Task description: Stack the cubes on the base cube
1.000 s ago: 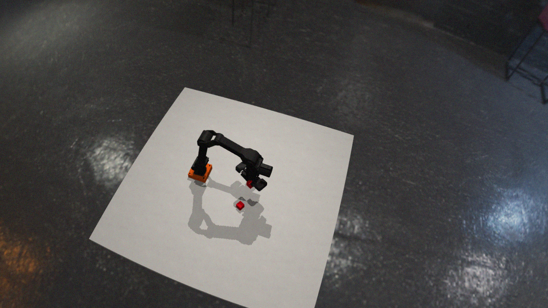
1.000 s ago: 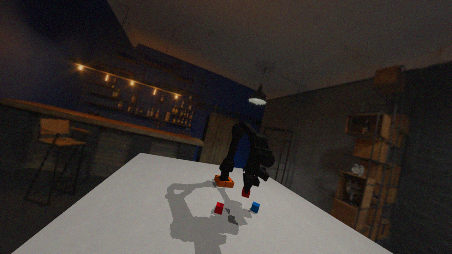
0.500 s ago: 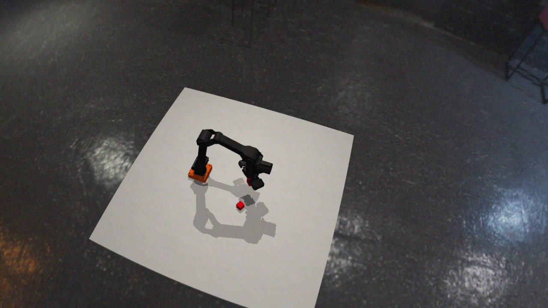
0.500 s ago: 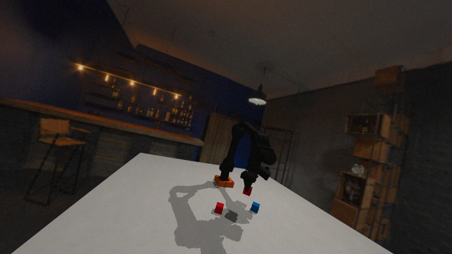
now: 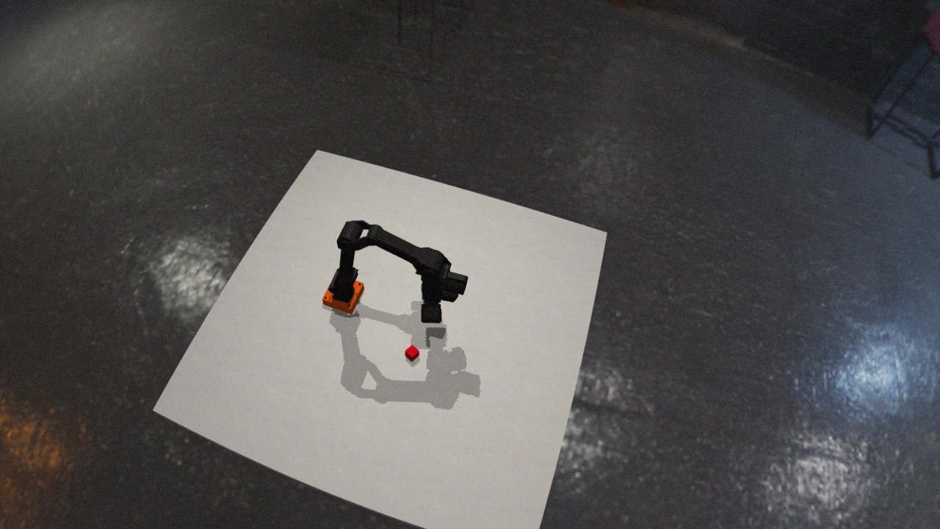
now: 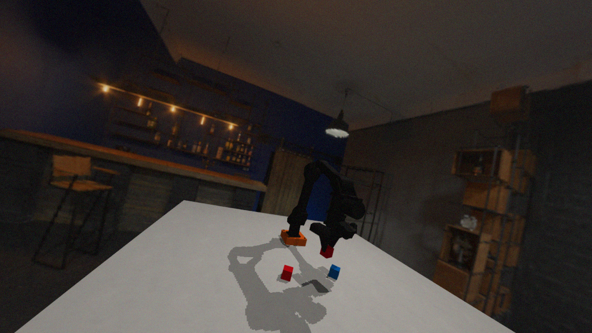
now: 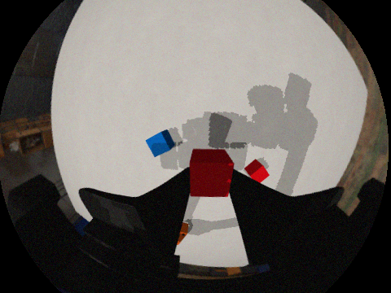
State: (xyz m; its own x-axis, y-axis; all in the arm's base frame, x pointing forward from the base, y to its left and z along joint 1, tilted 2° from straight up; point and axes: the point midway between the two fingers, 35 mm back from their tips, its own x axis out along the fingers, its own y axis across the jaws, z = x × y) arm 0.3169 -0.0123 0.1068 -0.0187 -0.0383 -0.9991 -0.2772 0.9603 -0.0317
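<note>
Now: gripper tip 9 cm above the blue base cube, 8 cm to the right of it and 2 cm past it.
</note>
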